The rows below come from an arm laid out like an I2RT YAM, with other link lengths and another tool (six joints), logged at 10 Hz.
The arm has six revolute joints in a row. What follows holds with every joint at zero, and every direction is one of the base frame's. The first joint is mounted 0.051 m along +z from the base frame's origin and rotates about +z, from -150 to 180 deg. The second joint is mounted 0.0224 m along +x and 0.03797 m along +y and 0.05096 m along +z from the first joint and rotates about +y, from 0 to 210 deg. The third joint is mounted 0.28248 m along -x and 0.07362 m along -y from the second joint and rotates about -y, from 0 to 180 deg. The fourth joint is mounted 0.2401 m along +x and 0.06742 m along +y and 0.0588 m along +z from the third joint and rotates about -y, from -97 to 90 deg. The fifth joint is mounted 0.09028 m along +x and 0.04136 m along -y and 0.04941 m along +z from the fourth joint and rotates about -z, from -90 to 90 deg. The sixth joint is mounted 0.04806 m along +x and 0.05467 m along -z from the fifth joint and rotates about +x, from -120 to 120 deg. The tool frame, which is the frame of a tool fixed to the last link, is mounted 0.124 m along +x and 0.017 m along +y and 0.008 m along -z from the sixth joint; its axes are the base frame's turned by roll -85.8, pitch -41.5 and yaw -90 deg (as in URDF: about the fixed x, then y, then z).
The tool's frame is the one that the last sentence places.
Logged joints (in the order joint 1, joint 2, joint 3, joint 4, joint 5, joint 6), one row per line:
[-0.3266, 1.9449, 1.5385, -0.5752, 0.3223, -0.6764]
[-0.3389, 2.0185, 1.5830, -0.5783, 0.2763, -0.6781]
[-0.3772, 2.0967, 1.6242, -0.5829, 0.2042, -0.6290]
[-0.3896, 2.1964, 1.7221, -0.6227, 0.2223, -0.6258]
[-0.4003, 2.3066, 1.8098, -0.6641, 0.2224, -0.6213]
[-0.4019, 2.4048, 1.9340, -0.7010, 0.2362, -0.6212]
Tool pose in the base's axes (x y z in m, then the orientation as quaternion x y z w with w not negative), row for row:
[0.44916, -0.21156, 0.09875, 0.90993, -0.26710, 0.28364, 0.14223]
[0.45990, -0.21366, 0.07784, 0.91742, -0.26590, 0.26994, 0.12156]
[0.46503, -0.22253, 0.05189, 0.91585, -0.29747, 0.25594, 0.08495]
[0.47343, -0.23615, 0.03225, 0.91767, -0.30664, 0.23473, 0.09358]
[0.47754, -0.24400, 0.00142, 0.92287, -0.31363, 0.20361, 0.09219]
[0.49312, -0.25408, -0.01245, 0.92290, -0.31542, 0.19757, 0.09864]
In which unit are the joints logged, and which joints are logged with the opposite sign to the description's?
The joints are logged in radians. Opposite sign: none.
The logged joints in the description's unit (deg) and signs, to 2 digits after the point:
[-18.71, 111.43, 88.15, -32.96, 18.47, -38.75]
[-19.42, 115.65, 90.70, -33.13, 15.83, -38.85]
[-21.61, 120.13, 93.06, -33.40, 11.70, -36.04]
[-22.32, 125.84, 98.67, -35.68, 12.74, -35.86]
[-22.94, 132.16, 103.69, -38.05, 12.74, -35.60]
[-23.03, 137.78, 110.81, -40.16, 13.53, -35.59]

